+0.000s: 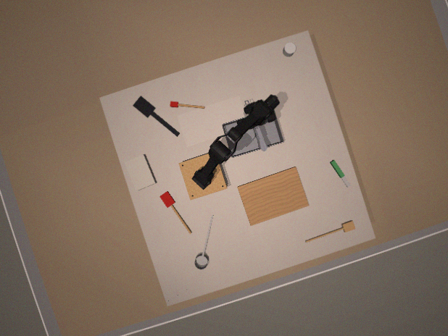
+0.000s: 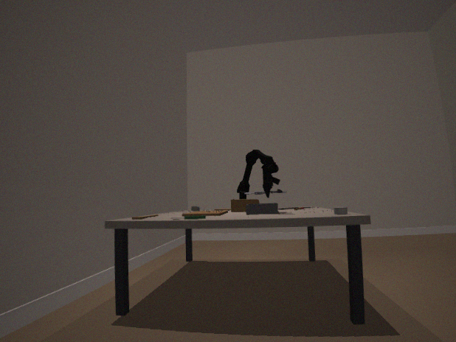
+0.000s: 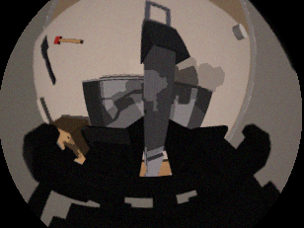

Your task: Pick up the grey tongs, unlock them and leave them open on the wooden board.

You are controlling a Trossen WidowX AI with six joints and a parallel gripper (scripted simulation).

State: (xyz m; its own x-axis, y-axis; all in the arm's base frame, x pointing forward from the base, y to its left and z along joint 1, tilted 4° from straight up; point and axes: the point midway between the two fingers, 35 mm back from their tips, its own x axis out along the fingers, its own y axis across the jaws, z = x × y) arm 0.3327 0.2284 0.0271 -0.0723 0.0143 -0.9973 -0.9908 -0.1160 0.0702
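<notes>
Right now the wooden board is 42 cm to the right of my gripper tip, 9 cm below it and 3 cm ahead of it. Also, from my gripper tip: black spatula: 54 cm behind, 20 cm to the left, 10 cm below; grey roasting tin: 7 cm below, 4 cm to the right, 1 cm behind; white cylinder: 39 cm to the left, 32 cm ahead, 8 cm below.
</notes>
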